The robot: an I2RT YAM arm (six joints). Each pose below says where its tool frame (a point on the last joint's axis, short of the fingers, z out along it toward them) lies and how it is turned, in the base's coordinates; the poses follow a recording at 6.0 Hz.
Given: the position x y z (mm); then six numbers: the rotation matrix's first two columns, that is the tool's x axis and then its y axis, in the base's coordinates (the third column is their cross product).
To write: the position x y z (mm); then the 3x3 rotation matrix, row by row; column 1 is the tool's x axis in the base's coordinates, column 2 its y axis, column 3 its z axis. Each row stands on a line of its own. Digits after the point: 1 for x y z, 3 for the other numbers.
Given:
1: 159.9, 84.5, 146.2, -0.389, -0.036, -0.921, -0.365, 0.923, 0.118
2: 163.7, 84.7, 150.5, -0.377, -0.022, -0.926, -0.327, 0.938, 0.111
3: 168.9, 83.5, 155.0, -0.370, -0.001, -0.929, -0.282, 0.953, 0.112
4: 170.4, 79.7, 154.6, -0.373, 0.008, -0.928, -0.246, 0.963, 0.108
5: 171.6, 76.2, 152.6, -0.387, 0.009, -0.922, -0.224, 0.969, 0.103
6: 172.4, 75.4, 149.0, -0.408, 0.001, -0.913, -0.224, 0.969, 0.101
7: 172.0, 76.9, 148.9, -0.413, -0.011, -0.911, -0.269, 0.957, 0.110
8: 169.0, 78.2, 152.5, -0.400, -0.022, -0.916, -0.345, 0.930, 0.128
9: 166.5, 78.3, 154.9, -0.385, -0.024, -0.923, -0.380, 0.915, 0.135
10: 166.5, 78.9, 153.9, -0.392, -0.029, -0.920, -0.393, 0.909, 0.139
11: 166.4, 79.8, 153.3, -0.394, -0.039, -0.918, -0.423, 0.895, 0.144
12: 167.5, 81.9, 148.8, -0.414, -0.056, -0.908, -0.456, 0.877, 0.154
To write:
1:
159.9, 84.5, 146.2
-0.389, -0.365, 0.846
-0.036, 0.923, 0.382
-0.921, 0.118, -0.372

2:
163.7, 84.7, 150.5
-0.377, -0.327, 0.866
-0.022, 0.938, 0.345
-0.926, 0.111, -0.361

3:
168.9, 83.5, 155.0
-0.370, -0.282, 0.885
-0.001, 0.953, 0.303
-0.929, 0.112, -0.353

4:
170.4, 79.7, 154.6
-0.373, -0.246, 0.895
0.008, 0.963, 0.269
-0.928, 0.108, -0.357

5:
171.6, 76.2, 152.6
-0.387, -0.224, 0.894
0.009, 0.969, 0.246
-0.922, 0.103, -0.373

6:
172.4, 75.4, 149.0
-0.408, -0.224, 0.885
0.001, 0.969, 0.246
-0.913, 0.101, -0.395

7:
172.0, 76.9, 148.9
-0.413, -0.269, 0.871
-0.011, 0.957, 0.290
-0.911, 0.110, -0.398

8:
169.0, 78.2, 152.5
-0.400, -0.345, 0.849
-0.022, 0.930, 0.367
-0.916, 0.128, -0.380

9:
166.5, 78.3, 154.9
-0.385, -0.380, 0.841
-0.024, 0.915, 0.403
-0.923, 0.135, -0.361

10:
166.5, 78.9, 153.9
-0.392, -0.393, 0.832
-0.029, 0.909, 0.416
-0.920, 0.139, -0.368

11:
166.4, 79.8, 153.3
-0.394, -0.423, 0.816
-0.039, 0.895, 0.445
-0.918, 0.144, -0.369

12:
167.5, 81.9, 148.8
-0.414, -0.456, 0.788
-0.056, 0.877, 0.478
-0.908, 0.154, -0.389

